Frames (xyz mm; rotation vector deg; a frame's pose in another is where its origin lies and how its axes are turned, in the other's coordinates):
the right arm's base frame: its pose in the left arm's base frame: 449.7 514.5 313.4 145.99 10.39 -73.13
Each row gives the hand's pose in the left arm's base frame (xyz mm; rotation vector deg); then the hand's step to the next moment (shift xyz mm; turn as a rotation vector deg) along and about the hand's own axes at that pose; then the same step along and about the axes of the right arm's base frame.
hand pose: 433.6 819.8 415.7 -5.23 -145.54 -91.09
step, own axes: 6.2 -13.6 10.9 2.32 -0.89 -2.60
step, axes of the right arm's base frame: 7.3 -8.7 14.6 -1.81 2.27 2.13
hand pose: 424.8 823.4 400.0 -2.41 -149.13 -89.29
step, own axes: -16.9 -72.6 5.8 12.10 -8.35 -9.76
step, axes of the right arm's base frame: 61.3 16.5 39.5 -5.79 9.18 13.91
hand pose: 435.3 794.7 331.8 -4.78 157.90 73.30
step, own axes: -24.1 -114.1 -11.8 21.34 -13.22 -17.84
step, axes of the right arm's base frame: 82.4 71.5 42.9 -11.57 15.99 23.65
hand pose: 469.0 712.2 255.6 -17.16 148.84 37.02
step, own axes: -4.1 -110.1 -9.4 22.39 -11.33 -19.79
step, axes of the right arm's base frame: 48.9 96.3 23.8 -14.34 15.26 24.14
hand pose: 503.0 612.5 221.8 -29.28 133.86 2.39
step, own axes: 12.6 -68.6 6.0 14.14 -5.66 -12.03
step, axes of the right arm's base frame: 17.7 67.4 6.9 -8.82 8.09 15.28
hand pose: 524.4 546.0 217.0 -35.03 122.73 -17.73
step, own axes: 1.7 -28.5 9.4 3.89 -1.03 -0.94
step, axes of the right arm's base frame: 5.5 28.6 -7.3 -0.08 1.89 3.67
